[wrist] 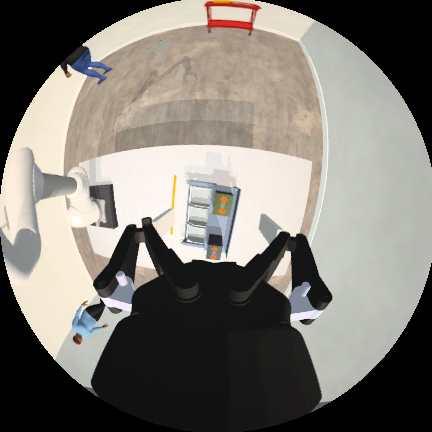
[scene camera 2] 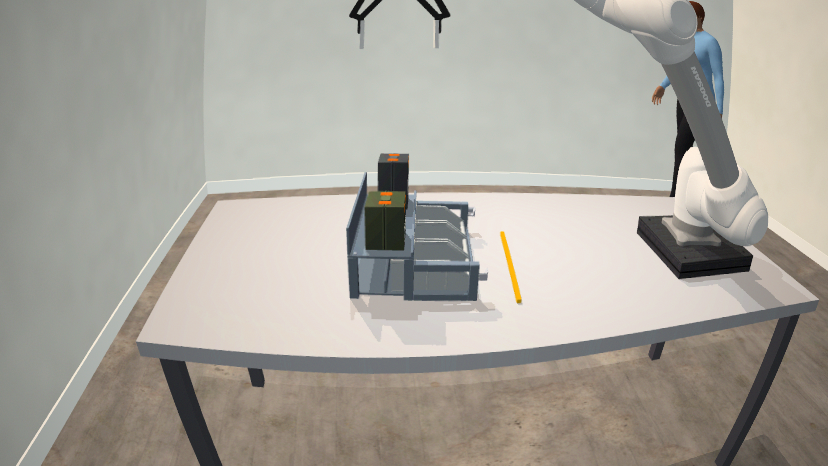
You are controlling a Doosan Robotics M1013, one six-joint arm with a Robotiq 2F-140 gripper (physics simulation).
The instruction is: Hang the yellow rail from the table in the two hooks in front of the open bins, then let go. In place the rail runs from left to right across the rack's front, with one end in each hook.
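Places are measured from the arm's base along level axes (x ahead, y left, z up), in metres.
Pixels of known places: gripper, fingertip midpoint: [wrist: 216, 218] [scene camera 2: 398, 47]; arm's base, link origin: [wrist: 97, 208] [scene camera 2: 691, 233].
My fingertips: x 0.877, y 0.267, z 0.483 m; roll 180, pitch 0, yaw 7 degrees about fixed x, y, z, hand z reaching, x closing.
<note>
For each thing: its top centre in the pictures, then the offset to it from my fingertips. Level surfaces: height alone.
- yellow rail, top centre: [scene camera 2: 510, 261] [wrist: 171, 206] 0.258 m back, 0.156 m right, 0.529 m down
- table, surface height: 0.539 m down
- far end, top centre: [scene camera 2: 471, 208] 0.167 m back, 0.361 m right, 0.474 m down
- green box, top centre: [scene camera 2: 385, 197] [wrist: 222, 204] 0.027 m ahead, 0.050 m right, 0.340 m down
- black box, top centre: [scene camera 2: 393, 157] [wrist: 213, 252] 0.031 m ahead, 0.281 m right, 0.315 m down
The yellow rail [scene camera 2: 510, 266] [wrist: 174, 192] lies flat on the table [scene camera 2: 260, 277] [wrist: 290, 190], apart from the rack [scene camera 2: 473, 281] [wrist: 235, 210] and in front of its open bins [scene camera 2: 439, 250] [wrist: 198, 215]. In the wrist view a finger covers part of the rail. Two small pale hooks, one at the far end [scene camera 2: 471, 211] and one at the near end [scene camera 2: 483, 276], stick out from the rack's front. My gripper [scene camera 2: 398, 47] [wrist: 216, 218] is open and empty, high above the rack. Its upper part is outside the scene view.
A green box [scene camera 2: 384, 225] [wrist: 222, 203] and a black box [scene camera 2: 392, 173] [wrist: 215, 239] stand on the rack's rear part. The arm's dark base plate [scene camera 2: 712, 268] [wrist: 110, 206] is at the table's right in the scene view. A person in light blue [scene camera 2: 709, 57] [wrist: 86, 320] stands beyond the table.
</note>
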